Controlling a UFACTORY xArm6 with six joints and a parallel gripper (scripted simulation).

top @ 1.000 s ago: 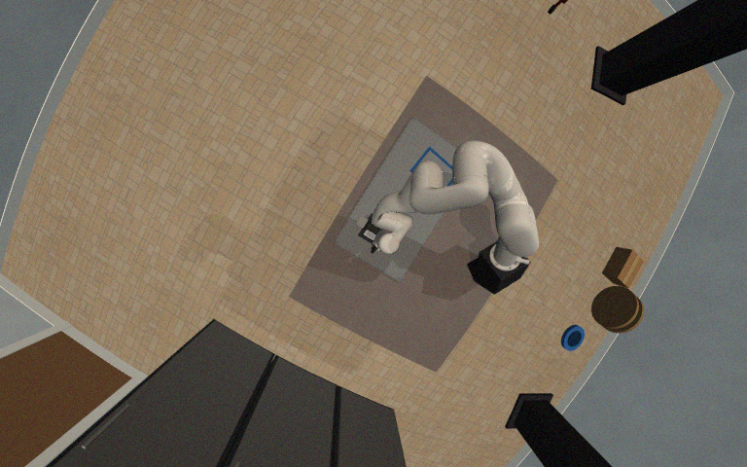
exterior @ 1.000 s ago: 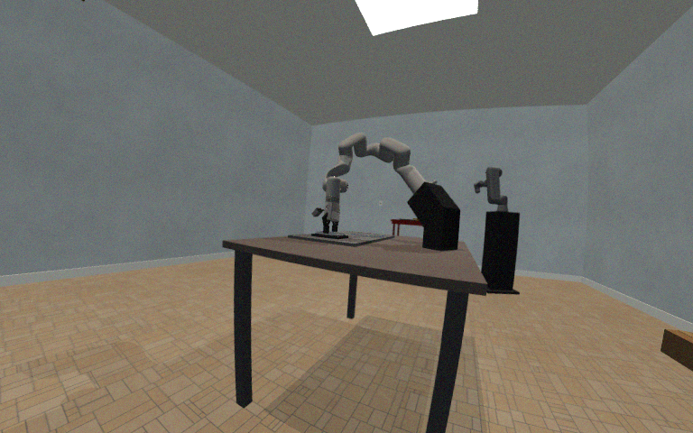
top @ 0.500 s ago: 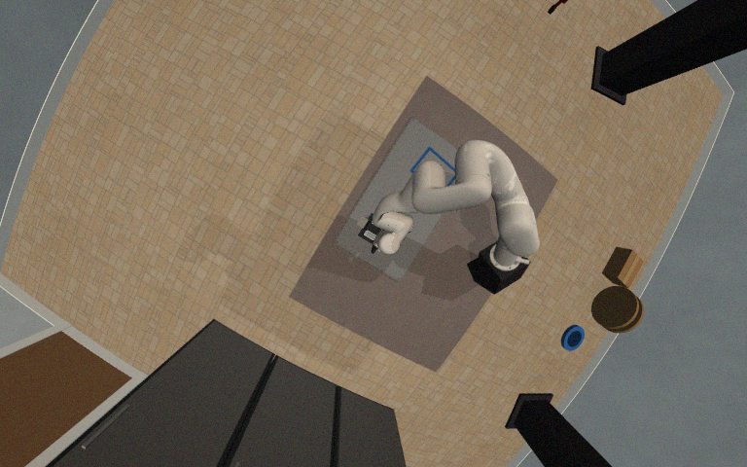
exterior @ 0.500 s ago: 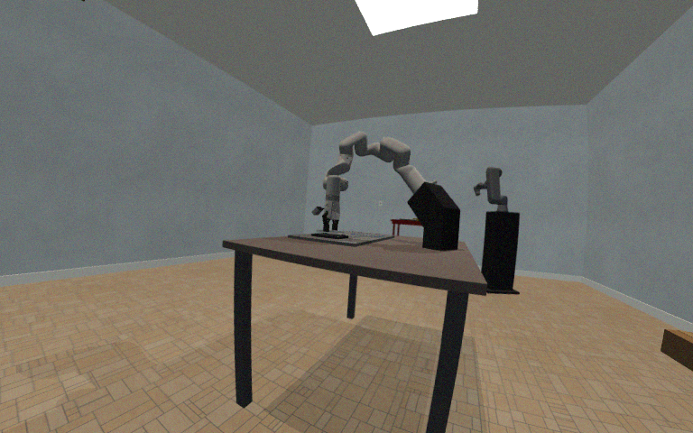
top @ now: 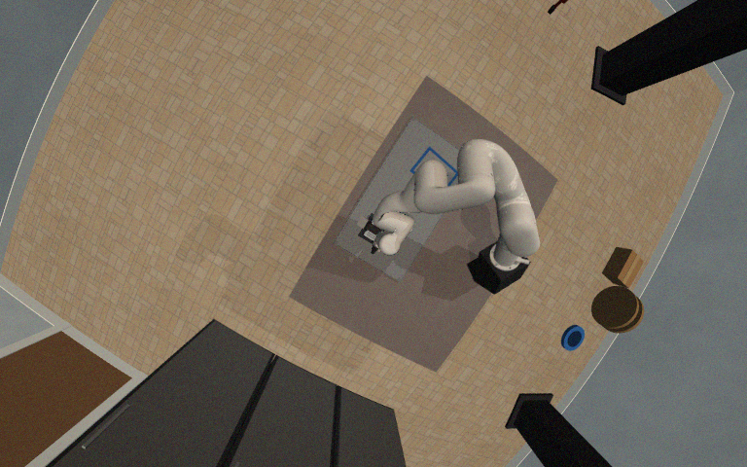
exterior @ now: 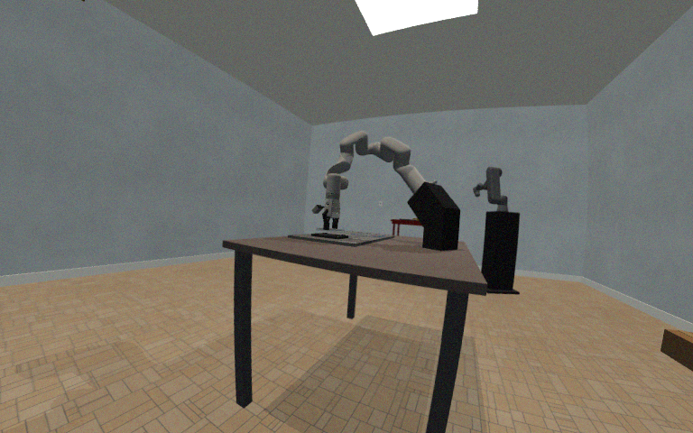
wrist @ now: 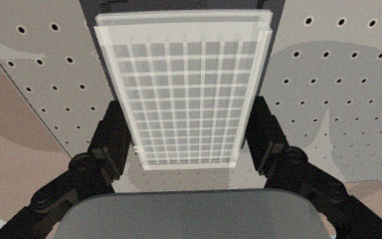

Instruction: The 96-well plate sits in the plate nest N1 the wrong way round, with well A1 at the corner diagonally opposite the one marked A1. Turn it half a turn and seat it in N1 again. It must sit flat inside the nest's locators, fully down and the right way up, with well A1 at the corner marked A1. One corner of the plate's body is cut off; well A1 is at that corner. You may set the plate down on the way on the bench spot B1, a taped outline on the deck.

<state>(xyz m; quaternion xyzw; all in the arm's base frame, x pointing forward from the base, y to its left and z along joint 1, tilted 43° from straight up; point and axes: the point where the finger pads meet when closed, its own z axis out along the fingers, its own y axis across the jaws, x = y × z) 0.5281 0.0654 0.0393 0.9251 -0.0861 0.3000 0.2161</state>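
My hand is 4 cm above the dark plate nest N1. Also, from my hand: A1 corner mark: 8 cm to the left, 5 cm behind, 4 cm below; then 96-well plate: 1 cm below.
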